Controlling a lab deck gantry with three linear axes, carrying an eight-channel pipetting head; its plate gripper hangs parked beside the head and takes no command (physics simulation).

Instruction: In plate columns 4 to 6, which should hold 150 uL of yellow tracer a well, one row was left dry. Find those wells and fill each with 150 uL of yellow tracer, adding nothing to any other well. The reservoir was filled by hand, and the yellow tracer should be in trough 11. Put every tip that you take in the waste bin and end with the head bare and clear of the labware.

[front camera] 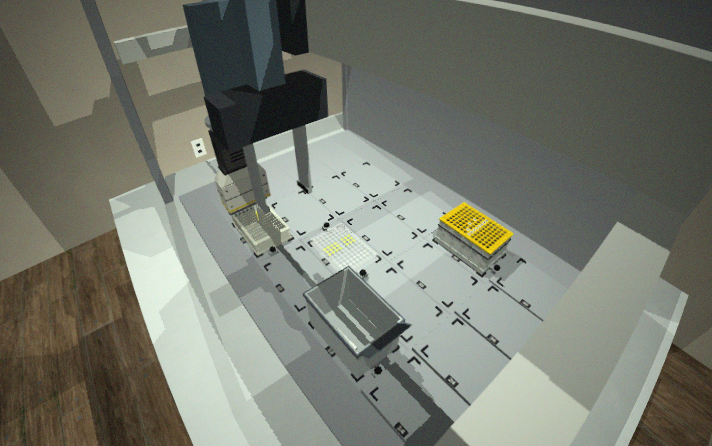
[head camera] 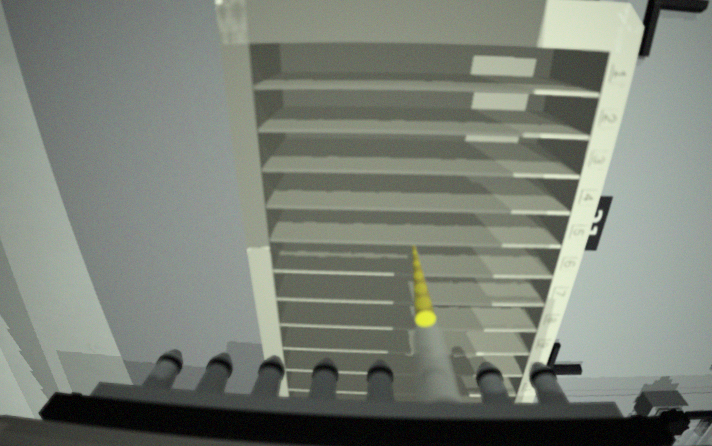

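Observation:
The pipetting head (front camera: 242, 190) (head camera: 346, 409) is over the pale reservoir (front camera: 273, 243) (head camera: 591, 23). One nozzle, third from the right in the head view, bears a tip (head camera: 425, 317) with yellow liquid; the other nozzles are bare. How deep the tip's end reaches is unclear. Nozzles partly hide the reservoir's far-numbered troughs. The plate (front camera: 362, 254) shows two groups of yellow wells with a pale gap between them. The tip rack (front camera: 491, 250) has a yellow top with some white tips. The waste bin (front camera: 375, 305) stands in front. The parked gripper (front camera: 283, 198) hangs open and empty beside the head.
The grey bin rises higher than the plate beside it. Small black knobs (front camera: 326, 225) (front camera: 362, 272) stand by the plate. A slanted grey post (front camera: 128, 99) rises at the left deck edge. A large pale block (front camera: 593, 294) stands at the front right.

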